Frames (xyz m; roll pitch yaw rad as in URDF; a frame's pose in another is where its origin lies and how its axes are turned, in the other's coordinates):
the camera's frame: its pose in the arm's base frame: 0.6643 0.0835 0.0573 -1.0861 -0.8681 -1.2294
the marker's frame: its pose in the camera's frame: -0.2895 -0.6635 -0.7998 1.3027 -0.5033 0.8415
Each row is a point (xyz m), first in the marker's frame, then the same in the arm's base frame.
Working: the marker's frame: its pose in the arm's base frame: -0.4113 0.0735 -0.0250 -0.0364 -0.2189 -0.3829

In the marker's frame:
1: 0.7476 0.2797 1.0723
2: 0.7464 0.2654 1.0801
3: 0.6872 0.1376 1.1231
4: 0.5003 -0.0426 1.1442
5: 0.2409 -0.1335 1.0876
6: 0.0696 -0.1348 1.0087
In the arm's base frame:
1: 0.1708 0.1825 1.1734
2: 0.1628 0.1706 1.1813
3: 0.0525 0.0790 1.2149
4: -0.1893 -0.0169 1.2013
5: -0.4481 -0.0128 1.0929
6: -0.5889 0.0394 0.9788

